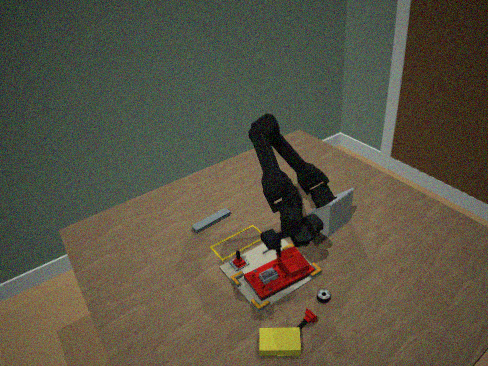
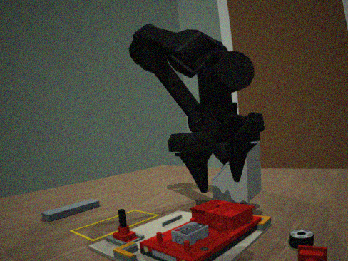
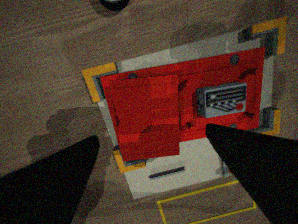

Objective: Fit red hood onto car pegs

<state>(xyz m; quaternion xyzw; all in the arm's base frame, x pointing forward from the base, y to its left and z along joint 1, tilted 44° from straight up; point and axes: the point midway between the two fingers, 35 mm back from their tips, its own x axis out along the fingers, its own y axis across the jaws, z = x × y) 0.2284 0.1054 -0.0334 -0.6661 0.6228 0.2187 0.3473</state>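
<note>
Right now the red hood is 50 mm below my gripper tip. Also, from my gripper tip: black wheel 140 mm to the left, 80 mm below, 10 mm behind; yellow block 190 mm to the left, 190 mm ahead, 70 mm below; engine block 90 mm ahead, 60 mm below.
</note>
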